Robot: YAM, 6 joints.
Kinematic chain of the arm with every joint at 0, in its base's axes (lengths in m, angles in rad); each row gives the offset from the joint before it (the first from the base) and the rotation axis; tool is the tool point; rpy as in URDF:
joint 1: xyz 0 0 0.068 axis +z
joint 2: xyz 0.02 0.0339 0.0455 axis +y
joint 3: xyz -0.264 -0.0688 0 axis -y
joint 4: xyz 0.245 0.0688 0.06 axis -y
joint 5: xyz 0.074 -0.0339 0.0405 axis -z
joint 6: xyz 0.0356 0 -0.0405 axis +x
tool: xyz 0 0 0 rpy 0 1.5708 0
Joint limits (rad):
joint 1: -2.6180..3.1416
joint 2: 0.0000..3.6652
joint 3: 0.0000..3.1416
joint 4: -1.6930..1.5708
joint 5: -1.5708..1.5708
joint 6: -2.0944..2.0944
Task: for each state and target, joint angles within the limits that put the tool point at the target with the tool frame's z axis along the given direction. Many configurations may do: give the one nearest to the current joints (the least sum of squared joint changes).
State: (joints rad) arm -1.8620 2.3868 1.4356 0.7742 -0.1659 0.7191
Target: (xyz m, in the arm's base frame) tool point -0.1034 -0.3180 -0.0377 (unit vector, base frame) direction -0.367 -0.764 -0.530
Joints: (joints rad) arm -1.8720 2.4943 0.7283 1.2023 0.1242 0.7191
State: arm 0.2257 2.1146 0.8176 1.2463 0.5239 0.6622
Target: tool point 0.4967 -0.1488 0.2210 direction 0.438 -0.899 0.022
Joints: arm -0.2382 2.2654 1.6234 0.6765 0.8790 0.6622
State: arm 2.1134 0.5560 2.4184 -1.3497 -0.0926 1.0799
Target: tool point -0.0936 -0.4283 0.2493 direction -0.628 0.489 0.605
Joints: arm 1.4123 0.0025 2.6999 -1.6918 -0.7719 1.0799
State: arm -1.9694 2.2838 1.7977 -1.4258 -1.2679 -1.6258
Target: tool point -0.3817 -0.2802 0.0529 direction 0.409 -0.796 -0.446
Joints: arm -2.5754 2.5304 1.7789 -0.6379 -1.1001 -1.6258
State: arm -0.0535 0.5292 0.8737 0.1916 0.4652 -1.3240
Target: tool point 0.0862 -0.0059 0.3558 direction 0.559 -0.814 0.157
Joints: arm 0.3350 0.3833 0.5497 0.3764 1.2619 -1.3240
